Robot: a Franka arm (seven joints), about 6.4 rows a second.
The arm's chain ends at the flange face. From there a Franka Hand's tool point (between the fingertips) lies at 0.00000 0.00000 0.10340 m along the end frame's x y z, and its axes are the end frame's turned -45 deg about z.
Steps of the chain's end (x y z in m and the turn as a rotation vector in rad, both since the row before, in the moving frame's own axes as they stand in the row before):
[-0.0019 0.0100 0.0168 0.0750 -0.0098 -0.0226]
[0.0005 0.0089 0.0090 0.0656 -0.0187 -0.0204]
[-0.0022 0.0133 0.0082 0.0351 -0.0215 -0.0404]
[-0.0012 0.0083 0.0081 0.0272 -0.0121 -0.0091]
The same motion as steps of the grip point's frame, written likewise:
[-0.0037 -0.0005 0.0165 0.0600 0.0461 -0.0226]
[-0.0026 0.0005 0.0088 0.0596 0.0332 -0.0204]
[-0.0100 0.0037 0.0081 0.0400 0.0096 -0.0404]
[-0.0056 0.0021 0.0081 0.0278 0.0107 -0.0091]

